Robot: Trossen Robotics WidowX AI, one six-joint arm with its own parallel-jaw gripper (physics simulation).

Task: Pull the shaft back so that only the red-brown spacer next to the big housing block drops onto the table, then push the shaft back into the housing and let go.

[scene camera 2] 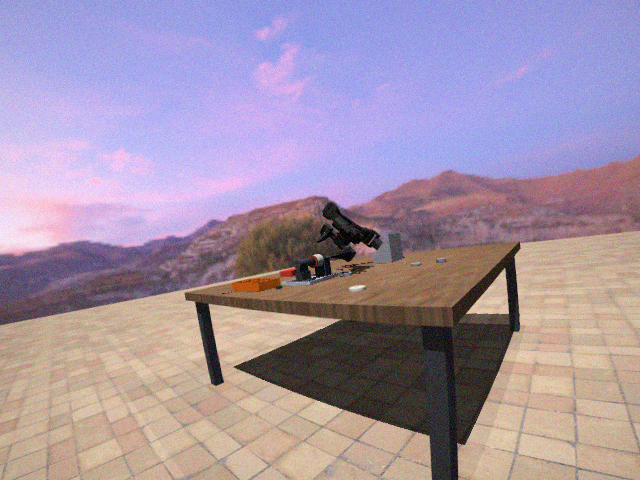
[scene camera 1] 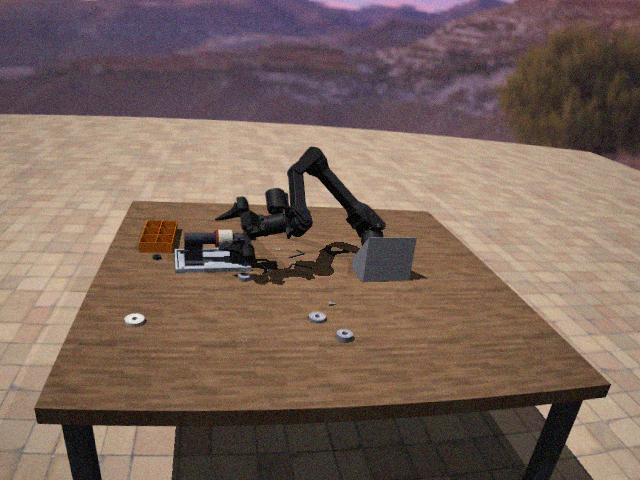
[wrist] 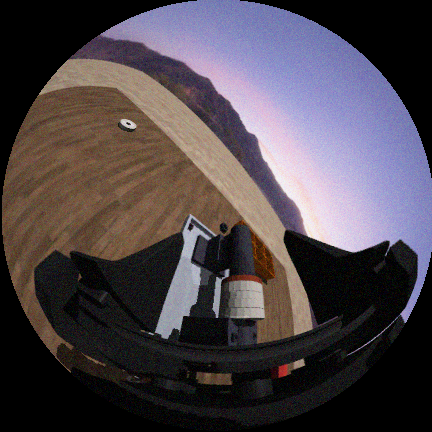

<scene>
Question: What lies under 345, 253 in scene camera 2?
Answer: My gripper.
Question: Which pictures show my gripper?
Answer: Scene camera 2, scene camera 1 and the wrist view: all of them.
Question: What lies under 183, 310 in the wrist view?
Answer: A grey baseplate.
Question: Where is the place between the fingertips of my gripper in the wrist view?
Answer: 234, 236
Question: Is my gripper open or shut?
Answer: Open.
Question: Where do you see an orange compartment tray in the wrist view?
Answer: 263, 265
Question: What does my gripper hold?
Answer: Nothing.
</scene>
